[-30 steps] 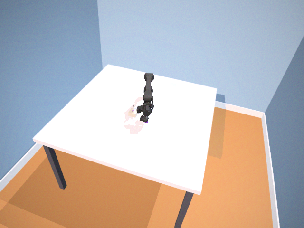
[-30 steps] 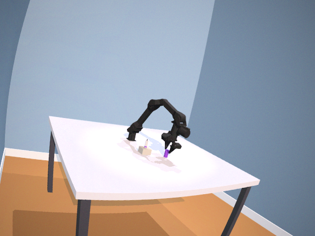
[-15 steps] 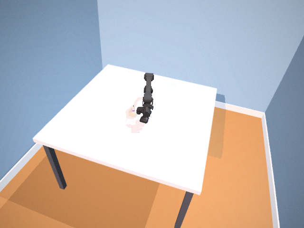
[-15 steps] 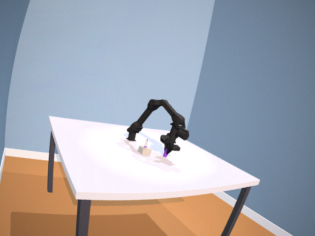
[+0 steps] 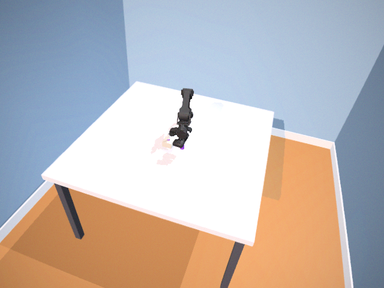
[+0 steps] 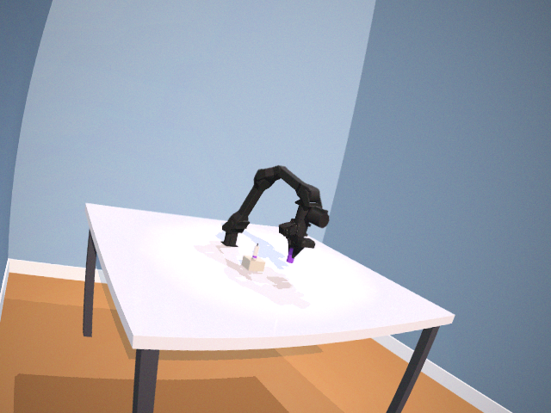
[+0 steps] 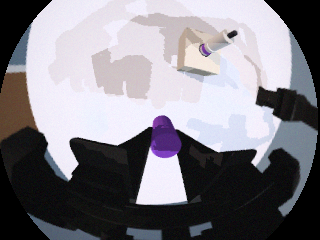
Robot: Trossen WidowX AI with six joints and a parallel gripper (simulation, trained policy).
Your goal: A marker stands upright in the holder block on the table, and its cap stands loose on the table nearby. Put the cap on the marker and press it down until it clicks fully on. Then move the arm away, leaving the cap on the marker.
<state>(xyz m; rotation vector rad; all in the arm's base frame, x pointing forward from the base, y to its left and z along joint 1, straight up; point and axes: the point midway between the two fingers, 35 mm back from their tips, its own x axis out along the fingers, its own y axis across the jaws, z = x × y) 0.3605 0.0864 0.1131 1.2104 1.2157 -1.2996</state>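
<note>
Now: gripper tip 60 mm past the holder block, 120 mm to the left of it and 60 mm above it. Round my gripper tip: purple cap right at my gripper tip.
</note>
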